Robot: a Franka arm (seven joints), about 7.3 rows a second.
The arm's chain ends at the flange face. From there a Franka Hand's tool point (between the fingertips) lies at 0.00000 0.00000 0.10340 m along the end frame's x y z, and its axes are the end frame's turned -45 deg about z.
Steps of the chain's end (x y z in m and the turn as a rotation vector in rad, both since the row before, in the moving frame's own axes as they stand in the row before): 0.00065 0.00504 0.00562 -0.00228 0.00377 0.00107; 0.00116 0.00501 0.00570 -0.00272 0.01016 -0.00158; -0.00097 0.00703 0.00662 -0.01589 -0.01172 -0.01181; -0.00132 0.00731 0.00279 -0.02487 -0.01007 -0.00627; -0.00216 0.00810 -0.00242 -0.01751 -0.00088 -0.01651; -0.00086 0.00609 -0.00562 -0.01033 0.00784 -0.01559; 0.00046 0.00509 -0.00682 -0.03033 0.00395 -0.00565; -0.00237 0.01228 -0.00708 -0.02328 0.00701 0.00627
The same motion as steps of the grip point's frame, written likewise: -0.00300 0.00447 0.00562 -0.00428 0.00105 0.00107; -0.00218 0.00530 0.00569 -0.00911 0.00526 -0.00158; -0.00767 0.00460 0.00660 -0.00295 -0.01952 -0.01181; -0.00865 0.00533 0.00275 -0.01047 -0.02471 -0.00627; -0.00859 0.00543 -0.00244 -0.01176 -0.01300 -0.01651; -0.00509 0.00503 -0.00563 -0.01285 -0.00176 -0.01559; -0.00520 0.00644 -0.00687 -0.02424 -0.01865 -0.00565; -0.01156 0.00922 -0.00711 -0.02142 -0.01150 0.00627
